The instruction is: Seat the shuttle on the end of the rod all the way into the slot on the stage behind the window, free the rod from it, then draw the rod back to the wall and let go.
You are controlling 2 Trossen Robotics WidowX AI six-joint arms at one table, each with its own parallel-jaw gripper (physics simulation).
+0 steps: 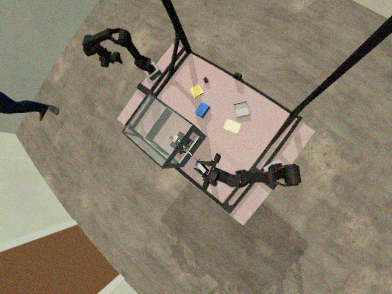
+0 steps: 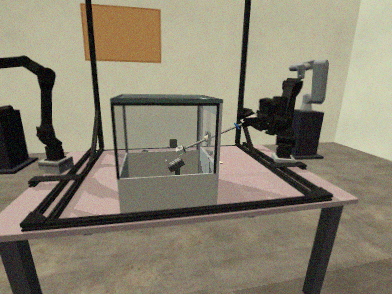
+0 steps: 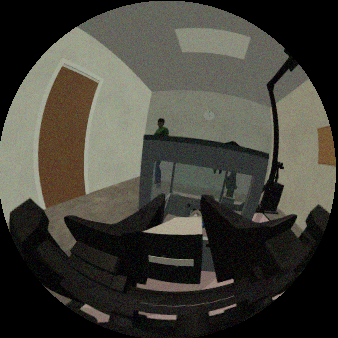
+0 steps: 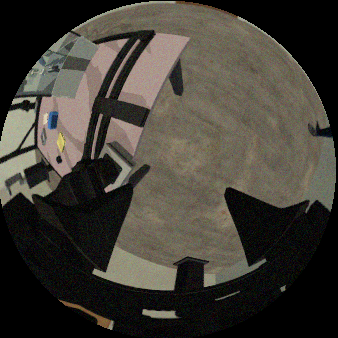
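Pixels of known places: left gripper, fingertip midpoint: [image 1: 195, 164] [image 2: 240, 118] [image 3: 182, 198]; right gripper, fingertip midpoint: [image 1: 118, 63] [image 3: 216, 173] [image 4: 181, 190]; left arm's base, origin of the base link: [image 2: 283, 156] [image 4: 34, 105]; right arm's base, origin of the base link: [image 1: 151, 69] [image 2: 55, 158] [image 4: 108, 168].
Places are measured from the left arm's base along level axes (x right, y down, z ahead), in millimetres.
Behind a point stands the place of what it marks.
Note:
The rod [image 1: 191, 153] @(x -374, y -15, z 368 mm) [image 2: 227, 130] @(x -345, y -194, z 308 mm) slants down from my left gripper through the side wall into the glass box [image 1: 145, 148] @(x -506, y -311, z 464 mm) [image 2: 166, 100] @(x -535, y -308, z 483 mm). A blue band is near its outer end. My left gripper [image 1: 201, 167] @(x -345, y -240, z 267 mm) [image 2: 244, 118] @(x -345, y -240, z 267 mm) [image 3: 182, 198] @(x -345, y -240, z 267 mm) is shut on the rod's handle [image 3: 172, 245], outside the window. A dark block [image 2: 176, 164] stands on a post inside, at the stage. The rod's pale inner end [image 2: 180, 149] shows just above it, seemingly apart. The shuttle cannot be told clearly from stage or rod end, nor its depth in the slot. My right gripper [image 1: 111, 60] @(x -462, y -152, z 1191 mm) [image 4: 181, 190] @(x -462, y -152, z 1191 mm) is open and empty, off the table.
A blue block [image 1: 202, 109] @(x -158, y -1, z 575 mm) [image 4: 53, 120] @(x -172, y 16, z 609 mm), a yellow piece [image 1: 196, 90] @(x -117, y 29, z 730 mm) [image 4: 61, 142] @(x -127, y 29, z 747 mm), a grey tray [image 1: 242, 109] @(x 60, y 38, z 433 mm) and a cream piece [image 1: 232, 126] @(x -58, y 36, z 375 mm) lie on the pink table [image 1: 265, 125] @(x 120, y 39, z 262 mm) outside the box. Black frame rails and uprights border it.

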